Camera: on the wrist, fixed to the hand. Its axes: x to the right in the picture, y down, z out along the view.
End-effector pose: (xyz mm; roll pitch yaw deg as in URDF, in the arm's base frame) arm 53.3 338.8 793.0 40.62 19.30 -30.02
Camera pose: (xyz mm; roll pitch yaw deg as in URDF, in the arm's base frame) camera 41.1 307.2 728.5 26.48 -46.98 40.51
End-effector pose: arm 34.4 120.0 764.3 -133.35 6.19 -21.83
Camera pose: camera 75.0 132.9 823.4 166.21 55.17 -123.57
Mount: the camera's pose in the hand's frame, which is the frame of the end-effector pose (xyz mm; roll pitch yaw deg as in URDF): 26.3 -63.9 -23.1 -0.88 -9.33 91.57
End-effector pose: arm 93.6 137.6 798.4 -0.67 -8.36 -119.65
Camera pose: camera 23.4 143.9 780.1 -9.31 -8.34 -26.83
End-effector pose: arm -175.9 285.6 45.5 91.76 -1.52 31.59
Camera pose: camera -165.2 321.6 -16.9 -165.21 -78.49 -73.83
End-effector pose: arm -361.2 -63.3 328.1 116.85 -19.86 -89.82
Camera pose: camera -311.6 -103.7 293.2 -147.66 -48.56 153.27
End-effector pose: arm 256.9 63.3 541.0 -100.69 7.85 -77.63
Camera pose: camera 253.8 26.6 603.9 97.55 80.50 110.62
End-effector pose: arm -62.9 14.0 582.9 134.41 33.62 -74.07
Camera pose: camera -2.5 25.4 543.8 140.56 -30.48 -143.36
